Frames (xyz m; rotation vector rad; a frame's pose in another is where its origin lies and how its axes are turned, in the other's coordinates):
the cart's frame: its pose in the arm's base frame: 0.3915 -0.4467 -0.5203 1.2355 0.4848 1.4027
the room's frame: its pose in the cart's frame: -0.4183 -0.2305 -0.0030 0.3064 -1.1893 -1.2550
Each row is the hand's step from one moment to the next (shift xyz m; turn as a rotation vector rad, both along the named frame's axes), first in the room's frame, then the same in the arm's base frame.
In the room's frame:
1: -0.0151 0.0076 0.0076 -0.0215 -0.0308 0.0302
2: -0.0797 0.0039 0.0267 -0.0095 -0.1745 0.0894
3: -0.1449 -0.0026 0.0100 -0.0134 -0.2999 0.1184
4: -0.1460 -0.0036 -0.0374 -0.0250 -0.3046 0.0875
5: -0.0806 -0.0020 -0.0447 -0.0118 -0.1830 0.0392
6: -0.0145 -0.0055 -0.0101 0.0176 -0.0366 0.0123
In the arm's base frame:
1: -0.0076 -0.0050 0.0161 -0.0351 -0.0323 -0.0067
2: -0.0617 -0.0186 0.0542 -0.1094 -0.1128 -0.1177
3: -0.1184 0.0028 0.0842 -0.1861 -0.1593 -0.2100
4: -0.1205 0.0495 0.0759 -0.1987 -0.1286 -0.2123
5: -0.0669 0.0510 0.0378 -0.1170 -0.0644 -0.1317
6: -0.0151 0.0104 0.0024 -0.0072 -0.0191 -0.0372

